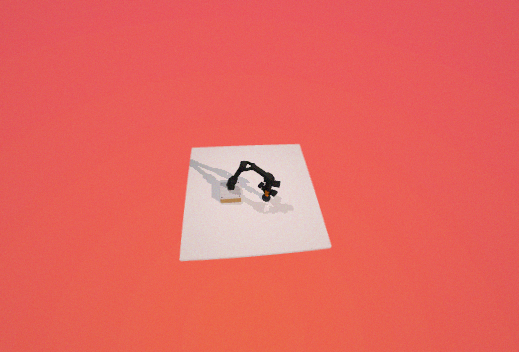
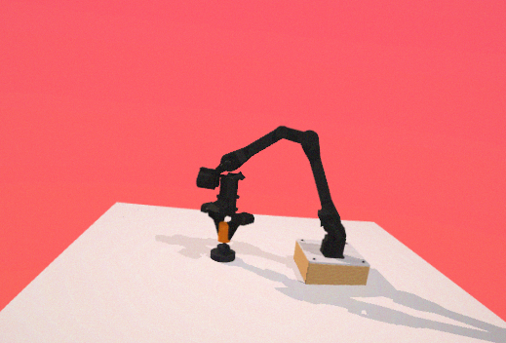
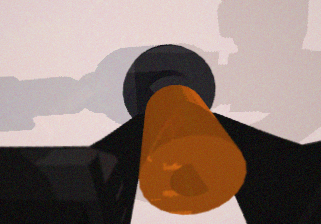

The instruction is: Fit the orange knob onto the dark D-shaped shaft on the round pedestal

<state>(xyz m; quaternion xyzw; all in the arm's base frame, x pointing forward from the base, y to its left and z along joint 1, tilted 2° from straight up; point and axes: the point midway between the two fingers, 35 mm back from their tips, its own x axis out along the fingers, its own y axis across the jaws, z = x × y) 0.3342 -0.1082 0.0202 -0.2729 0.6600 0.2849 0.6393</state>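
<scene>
The orange knob lies 20 mm above my gripper tip. Round my gripper tip: round pedestal 40 mm below.
</scene>
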